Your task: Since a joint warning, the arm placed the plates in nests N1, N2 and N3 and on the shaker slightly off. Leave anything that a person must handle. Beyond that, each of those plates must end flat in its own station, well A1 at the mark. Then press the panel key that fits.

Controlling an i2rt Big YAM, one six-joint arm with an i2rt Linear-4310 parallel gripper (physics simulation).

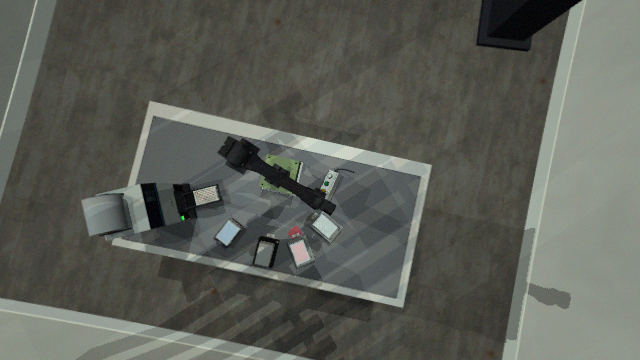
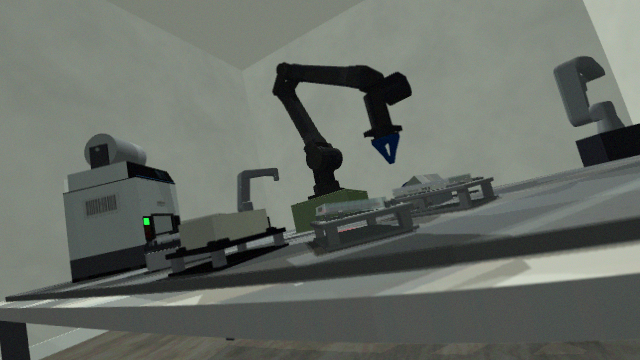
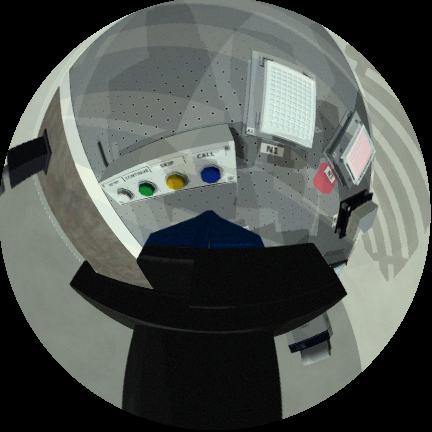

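My gripper [image 2: 391,159] [image 3: 209,216] has its blue fingers shut and empty, raised above the table near the key panel [image 1: 329,184] [image 3: 175,170]. The keys are white RETRY [image 3: 124,194], green CONTINUE [image 3: 146,189], yellow SKIP [image 3: 176,181] and blue CALL [image 3: 210,174]. A white plate [image 1: 325,226] [image 3: 288,102] sits in nest N1, with a strip of nest showing at one side. A pink plate [image 1: 300,251] [image 3: 359,151] is on N3; a red spill [image 1: 295,232] [image 3: 324,181] lies by its label. A pale plate [image 1: 265,253] [image 3: 364,217] is on the black nest. A light-blue plate [image 1: 228,233] is on the shaker.
A large instrument [image 1: 137,210] [image 2: 120,220] with a green light stands at one end, a plate [image 1: 206,195] on its tray. The arm's green base [image 1: 282,165] [image 2: 305,212] stands behind the nests. Another grey arm [image 2: 570,95] stands on a dark block.
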